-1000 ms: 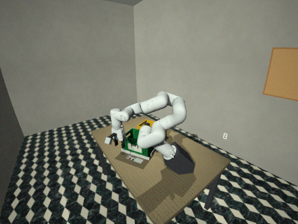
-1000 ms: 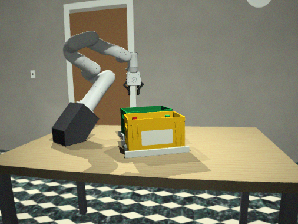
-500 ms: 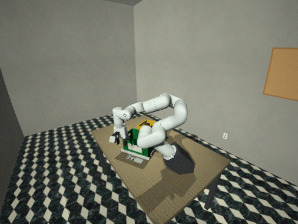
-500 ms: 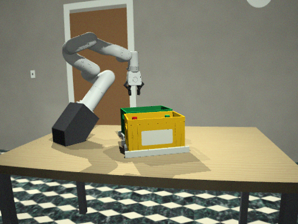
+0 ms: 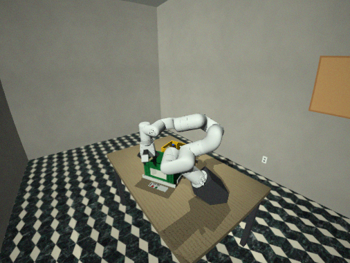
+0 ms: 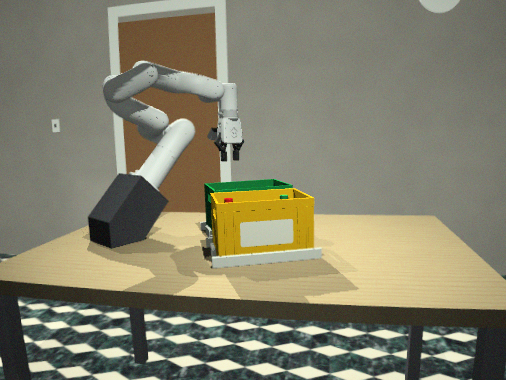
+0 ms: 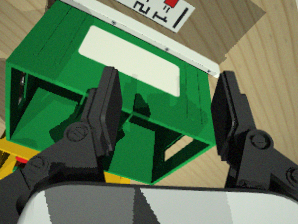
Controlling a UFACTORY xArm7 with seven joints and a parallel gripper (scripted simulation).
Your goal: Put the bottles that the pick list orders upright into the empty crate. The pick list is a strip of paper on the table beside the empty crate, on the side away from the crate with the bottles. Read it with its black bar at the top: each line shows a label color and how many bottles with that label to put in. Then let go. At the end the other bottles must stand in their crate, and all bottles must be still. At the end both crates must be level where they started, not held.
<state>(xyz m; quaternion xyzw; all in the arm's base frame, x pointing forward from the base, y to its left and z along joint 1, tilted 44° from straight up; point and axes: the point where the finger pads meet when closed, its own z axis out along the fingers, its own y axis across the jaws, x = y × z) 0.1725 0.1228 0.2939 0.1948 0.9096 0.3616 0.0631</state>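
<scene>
Now: the red bottle 190 mm ahead of my hand, 360 mm to the right of it and 170 mm below it. The rest, counted from my hand: pick list 30 mm ahead, 60 mm to the right, 260 mm below; then green crate 150 mm ahead, 140 mm to the right, 180 mm below; then yellow crate 290 mm ahead, 340 mm to the right, 180 mm below.
</scene>
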